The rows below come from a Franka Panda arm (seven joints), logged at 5 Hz.
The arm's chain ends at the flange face. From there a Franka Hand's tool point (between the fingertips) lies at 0.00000 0.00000 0.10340 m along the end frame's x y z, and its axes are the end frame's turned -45 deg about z.
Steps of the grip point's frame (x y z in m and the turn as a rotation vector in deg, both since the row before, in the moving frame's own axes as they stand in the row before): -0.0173 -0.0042 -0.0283 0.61 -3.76 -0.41; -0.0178 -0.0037 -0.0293 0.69 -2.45 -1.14; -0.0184 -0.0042 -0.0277 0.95 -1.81 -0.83; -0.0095 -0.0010 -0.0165 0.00 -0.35 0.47; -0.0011 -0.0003 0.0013 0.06 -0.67 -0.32
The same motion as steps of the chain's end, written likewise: -0.0096 0.0052 -0.0281 -2.23 -3.09 -0.41; -0.0112 0.0077 -0.0292 -1.24 -2.22 -1.14; -0.0125 0.0089 -0.0276 -0.61 -1.95 -0.83; -0.0070 0.0056 -0.0165 -0.25 -0.25 0.47; -0.0001 -0.0002 0.0013 -0.43 -0.52 -0.32
